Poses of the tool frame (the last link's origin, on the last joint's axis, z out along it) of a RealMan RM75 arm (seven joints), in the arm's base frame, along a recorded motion.
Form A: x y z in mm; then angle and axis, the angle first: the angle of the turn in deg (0 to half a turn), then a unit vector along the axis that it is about.
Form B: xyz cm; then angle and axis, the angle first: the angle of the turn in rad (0 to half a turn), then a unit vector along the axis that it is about. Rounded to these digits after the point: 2 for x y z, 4 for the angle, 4 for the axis.
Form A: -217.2 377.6 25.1 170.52 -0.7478 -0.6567 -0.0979
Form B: -21.72 37.76 2.51 2.9761 -0.7478 -0.6567 -0.0979
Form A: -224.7 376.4 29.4 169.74 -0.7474 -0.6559 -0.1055
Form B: -22.47 37.64 2.94 2.9625 -0.7474 -0.6559 -0.1055
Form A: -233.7 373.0 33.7 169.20 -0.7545 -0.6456 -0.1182
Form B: -23.37 37.30 3.37 2.9531 -0.7545 -0.6456 -0.1182
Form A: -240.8 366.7 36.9 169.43 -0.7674 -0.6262 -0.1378
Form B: -24.08 36.67 3.69 2.9571 -0.7674 -0.6262 -0.1378
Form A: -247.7 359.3 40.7 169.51 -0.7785 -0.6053 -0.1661
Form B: -24.77 35.93 4.07 2.9585 -0.7785 -0.6053 -0.1661
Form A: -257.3 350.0 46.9 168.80 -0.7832 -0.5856 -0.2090
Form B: -25.73 35.00 4.69 2.9461 -0.7832 -0.5856 -0.2090
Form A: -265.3 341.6 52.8 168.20 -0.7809 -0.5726 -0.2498
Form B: -26.53 34.16 5.28 2.9356 -0.7809 -0.5726 -0.2498
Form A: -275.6 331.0 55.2 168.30 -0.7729 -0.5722 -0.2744
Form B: -27.56 33.10 5.52 2.9374 -0.7729 -0.5722 -0.2744
